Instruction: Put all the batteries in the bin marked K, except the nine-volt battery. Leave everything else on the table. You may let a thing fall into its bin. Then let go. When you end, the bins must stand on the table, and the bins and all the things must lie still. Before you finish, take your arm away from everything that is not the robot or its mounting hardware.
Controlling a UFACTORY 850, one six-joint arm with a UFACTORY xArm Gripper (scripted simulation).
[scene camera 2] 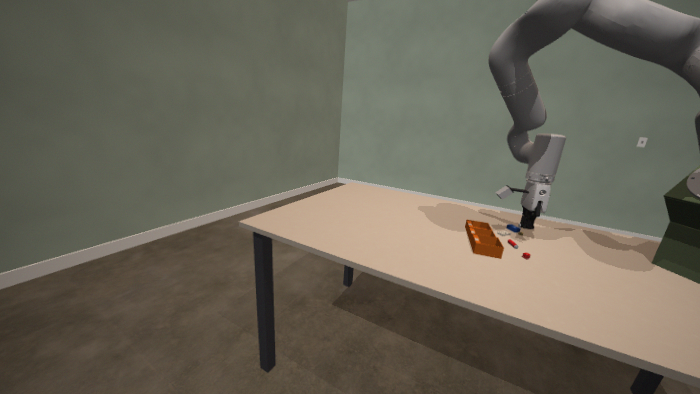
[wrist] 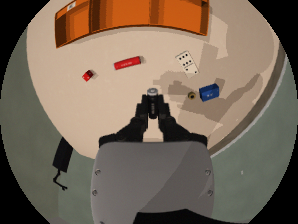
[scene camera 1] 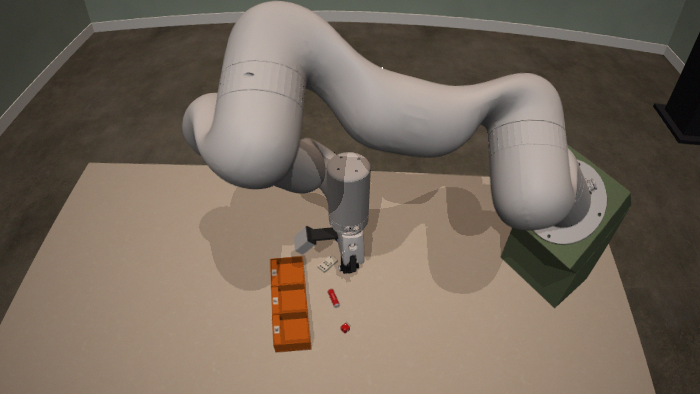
Path:
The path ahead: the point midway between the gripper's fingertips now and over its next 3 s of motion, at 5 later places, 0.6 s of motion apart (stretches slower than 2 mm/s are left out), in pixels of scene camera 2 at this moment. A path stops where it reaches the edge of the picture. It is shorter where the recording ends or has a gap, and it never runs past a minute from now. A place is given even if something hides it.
My gripper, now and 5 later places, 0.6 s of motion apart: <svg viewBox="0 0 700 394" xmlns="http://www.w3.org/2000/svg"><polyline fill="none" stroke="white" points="525,227 513,230 497,233 491,234 489,241 488,246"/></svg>

